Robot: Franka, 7 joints.
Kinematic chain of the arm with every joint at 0, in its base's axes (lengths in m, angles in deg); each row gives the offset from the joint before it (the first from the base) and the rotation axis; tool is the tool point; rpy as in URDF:
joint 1: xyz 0 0 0.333 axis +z
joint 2: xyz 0 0 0 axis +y
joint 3: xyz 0 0 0.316 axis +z
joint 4: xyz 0.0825 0 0 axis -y
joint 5: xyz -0.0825 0 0.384 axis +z
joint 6: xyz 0 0 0 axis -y
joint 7: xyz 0.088 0 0 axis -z
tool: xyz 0 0 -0.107 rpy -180 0 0
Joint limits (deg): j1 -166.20..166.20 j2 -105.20..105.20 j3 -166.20..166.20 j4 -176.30..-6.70 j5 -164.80..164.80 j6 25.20..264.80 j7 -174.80..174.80
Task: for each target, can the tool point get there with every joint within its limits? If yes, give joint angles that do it. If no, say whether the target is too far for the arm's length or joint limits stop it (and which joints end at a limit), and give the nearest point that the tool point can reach.
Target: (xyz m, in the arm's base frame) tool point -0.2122 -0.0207 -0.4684
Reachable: no: joint limits stop it (at a limit: joint 1, joint 2) | nearest point -0.2233 -0.0283 -0.3569 | short by 0.112 m
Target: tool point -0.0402 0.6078 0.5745
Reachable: yes | joints 45.30 1.98 51.98 -104.54 109.35 154.01 62.42
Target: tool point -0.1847 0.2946 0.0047
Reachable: yes | joints 67.06 66.93 49.33 -128.22 -63.23 84.45 -29.66
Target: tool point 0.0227 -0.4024 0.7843
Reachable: yes | joints -40.41 73.41 -124.48 -81.84 113.47 238.23 51.64
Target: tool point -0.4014 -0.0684 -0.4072
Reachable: no: joint limits stop it (at a limit: joint 1, joint 2) | nearest point -0.3887 -0.0679 -0.3486 | short by 0.060 m
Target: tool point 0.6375 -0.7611 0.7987
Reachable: no: too far | nearest point 0.4987 -0.5954 0.6973 | short by 0.239 m
